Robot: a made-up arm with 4 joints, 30 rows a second.
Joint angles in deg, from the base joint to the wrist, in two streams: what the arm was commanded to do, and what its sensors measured. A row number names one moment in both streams.
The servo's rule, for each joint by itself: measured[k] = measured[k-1] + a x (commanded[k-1-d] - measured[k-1]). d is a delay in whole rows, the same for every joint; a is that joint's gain. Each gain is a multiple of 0.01, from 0.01 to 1. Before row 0 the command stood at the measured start. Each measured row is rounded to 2 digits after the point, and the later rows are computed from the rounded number. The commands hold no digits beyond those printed.
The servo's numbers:
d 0
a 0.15 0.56 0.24 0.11
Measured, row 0: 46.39 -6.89 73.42 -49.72
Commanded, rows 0 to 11: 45.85 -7.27 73.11 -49.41; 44.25 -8.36 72.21 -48.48; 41.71 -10.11 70.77 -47.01; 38.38 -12.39 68.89 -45.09; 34.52 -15.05 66.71 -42.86; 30.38 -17.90 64.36 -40.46; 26.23 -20.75 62.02 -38.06; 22.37 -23.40 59.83 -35.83; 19.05 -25.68 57.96 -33.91; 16.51 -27.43 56.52 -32.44; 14.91 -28.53 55.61 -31.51; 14.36 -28.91 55.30 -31.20
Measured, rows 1 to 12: 46.31 -7.10 73.35 -49.69; 46.00 -7.81 73.08 -49.56; 45.36 -9.10 72.53 -49.28; 44.31 -10.94 71.66 -48.82; 42.84 -13.24 70.47 -48.16; 40.97 -15.85 69.00 -47.31; 38.76 -18.59 67.32 -46.29; 36.30 -21.28 65.52 -45.14; 33.71 -23.74 63.71 -43.90; 31.13 -25.81 61.98 -42.64; 28.70 -27.33 60.45 -41.42; 26.55 -28.21 59.21 -40.30
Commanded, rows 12 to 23: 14.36 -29.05 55.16 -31.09; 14.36 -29.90 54.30 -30.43; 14.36 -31.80 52.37 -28.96; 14.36 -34.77 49.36 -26.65; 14.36 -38.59 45.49 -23.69; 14.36 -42.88 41.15 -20.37; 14.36 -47.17 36.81 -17.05; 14.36 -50.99 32.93 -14.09; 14.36 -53.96 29.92 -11.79; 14.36 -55.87 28.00 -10.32; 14.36 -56.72 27.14 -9.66; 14.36 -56.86 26.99 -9.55
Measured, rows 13 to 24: 24.72 -28.68 58.24 -39.29; 23.17 -29.36 57.29 -38.32; 21.85 -30.73 56.11 -37.29; 20.73 -32.99 54.49 -36.12; 19.77 -36.13 52.33 -34.75; 18.96 -39.91 49.65 -33.17; 18.27 -43.98 46.57 -31.40; 17.68 -47.91 43.30 -29.50; 17.18 -51.30 40.09 -27.55; 16.76 -53.86 37.19 -25.65; 16.40 -55.46 34.78 -23.89; 16.09 -56.24 32.91 -22.31
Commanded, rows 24 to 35: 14.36 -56.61 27.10 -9.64; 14.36 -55.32 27.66 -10.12; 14.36 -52.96 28.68 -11.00; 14.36 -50.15 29.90 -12.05; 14.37 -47.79 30.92 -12.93; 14.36 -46.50 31.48 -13.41; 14.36 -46.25 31.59 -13.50; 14.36 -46.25 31.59 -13.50; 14.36 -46.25 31.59 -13.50; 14.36 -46.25 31.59 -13.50; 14.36 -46.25 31.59 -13.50; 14.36 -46.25 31.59 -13.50
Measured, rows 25 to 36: 15.83 -56.45 31.52 -20.92; 15.61 -55.82 30.59 -19.73; 15.42 -54.22 30.13 -18.77; 15.26 -51.94 30.07 -18.03; 15.13 -49.62 30.27 -17.47; 15.01 -47.87 30.56 -17.02; 14.91 -46.96 30.81 -16.63; 14.83 -46.56 31.00 -16.29; 14.76 -46.39 31.14 -15.98; 14.70 -46.31 31.25 -15.71; 14.65 -46.28 31.33 -15.47; 14.61 -46.26 31.39 -15.25
